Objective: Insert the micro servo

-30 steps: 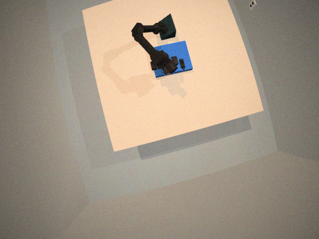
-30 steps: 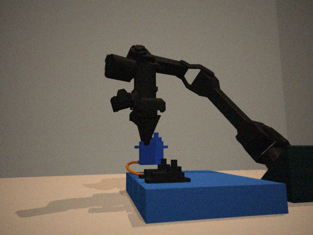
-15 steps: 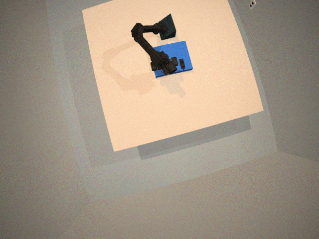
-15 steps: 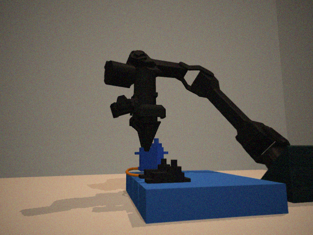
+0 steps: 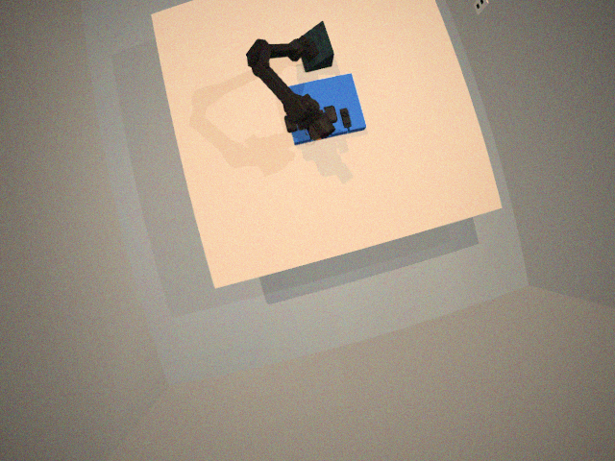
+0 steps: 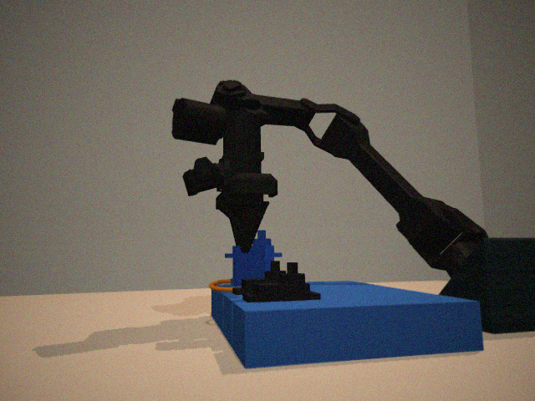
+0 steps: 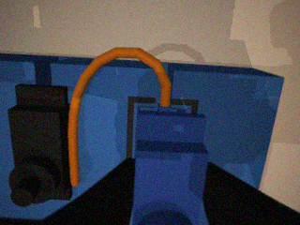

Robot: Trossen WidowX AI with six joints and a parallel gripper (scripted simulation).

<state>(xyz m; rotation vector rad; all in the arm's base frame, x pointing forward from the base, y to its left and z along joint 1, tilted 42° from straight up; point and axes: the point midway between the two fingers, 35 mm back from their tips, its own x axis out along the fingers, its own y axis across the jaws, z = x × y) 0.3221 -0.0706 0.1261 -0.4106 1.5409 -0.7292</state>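
My gripper tip is now 11 cm past the blue deck, 9 cm to the right of it and 7 cm above it.
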